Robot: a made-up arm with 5 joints. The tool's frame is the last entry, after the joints.
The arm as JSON. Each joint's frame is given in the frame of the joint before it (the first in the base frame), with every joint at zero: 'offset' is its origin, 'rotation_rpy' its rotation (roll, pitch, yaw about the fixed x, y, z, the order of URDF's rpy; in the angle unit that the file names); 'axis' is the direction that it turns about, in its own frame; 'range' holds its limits. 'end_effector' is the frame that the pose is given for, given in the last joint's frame.
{
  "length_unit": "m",
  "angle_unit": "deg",
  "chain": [
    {
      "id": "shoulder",
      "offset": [
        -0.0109,
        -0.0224,
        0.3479
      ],
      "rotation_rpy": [
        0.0,
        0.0,
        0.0
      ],
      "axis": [
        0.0,
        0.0,
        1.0
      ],
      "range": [
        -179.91,
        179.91
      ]
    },
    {
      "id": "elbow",
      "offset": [
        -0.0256,
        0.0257,
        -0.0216
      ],
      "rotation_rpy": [
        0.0,
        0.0,
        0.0
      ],
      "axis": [
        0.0,
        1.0,
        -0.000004
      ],
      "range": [
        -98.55,
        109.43
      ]
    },
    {
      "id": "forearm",
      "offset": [
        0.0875,
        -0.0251,
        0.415
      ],
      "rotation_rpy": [
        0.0,
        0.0,
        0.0
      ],
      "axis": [
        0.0,
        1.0,
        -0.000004
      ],
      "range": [
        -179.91,
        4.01
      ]
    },
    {
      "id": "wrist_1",
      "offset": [
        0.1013,
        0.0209,
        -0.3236
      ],
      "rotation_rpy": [
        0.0,
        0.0,
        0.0
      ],
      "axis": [
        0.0,
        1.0,
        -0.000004
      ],
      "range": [
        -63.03,
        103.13
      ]
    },
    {
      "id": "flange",
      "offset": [
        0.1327,
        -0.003,
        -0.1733
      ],
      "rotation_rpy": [
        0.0,
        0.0,
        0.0
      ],
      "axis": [
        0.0,
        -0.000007,
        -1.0
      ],
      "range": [
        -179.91,
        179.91
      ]
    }
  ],
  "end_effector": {
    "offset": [
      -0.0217,
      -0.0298,
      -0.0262
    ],
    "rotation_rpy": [
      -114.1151,
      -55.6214,
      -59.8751
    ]
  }
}
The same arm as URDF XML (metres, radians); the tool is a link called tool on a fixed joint. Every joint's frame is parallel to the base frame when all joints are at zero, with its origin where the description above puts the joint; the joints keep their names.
<robot name="arm">
  <link name="base_link"/>
  <link name="link1"/>
  <link name="link2"/>
  <link name="link3"/>
  <link name="link4"/>
  <link name="link5"/>
  <link name="tool"/>
  <joint name="shoulder" type="revolute">
    <parent link="base_link"/>
    <child link="link1"/>
    <origin xyz="-0.0109 -0.0224 0.3479"/>
    <axis xyz="0 0 1"/>
    <limit lower="-3.14" upper="3.14"/>
  </joint>
  <joint name="elbow" type="revolute">
    <parent link="link1"/>
    <child link="link2"/>
    <origin xyz="-0.0256 0.0257 -0.0216"/>
    <axis xyz="0 1 0"/>
    <limit lower="-1.72" upper="1.9099"/>
  </joint>
  <joint name="forearm" type="revolute">
    <parent link="link2"/>
    <child link="link3"/>
    <origin xyz="0.0875 -0.0251 0.415"/>
    <axis xyz="0 1 0"/>
    <limit lower="-3.14" upper="0.07"/>
  </joint>
  <joint name="wrist_1" type="revolute">
    <parent link="link3"/>
    <child link="link4"/>
    <origin xyz="0.1013 0.0209 -0.3236"/>
    <axis xyz="0 1 0"/>
    <limit lower="-1.1001" upper="1.8"/>
  </joint>
  <joint name="flange" type="revolute">
    <parent link="link4"/>
    <child link="link5"/>
    <origin xyz="0.1327 -0.003 -0.1733"/>
    <axis xyz="0 0 -1"/>
    <limit lower="-3.14" upper="3.14"/>
  </joint>
  <joint name="tool_fixed" type="fixed">
    <parent link="link5"/>
    <child link="tool"/>
    <origin xyz="-0.0217 -0.0298 -0.0262" rpy="-1.9917 -0.9708 -1.045"/>
  </joint>
</robot>

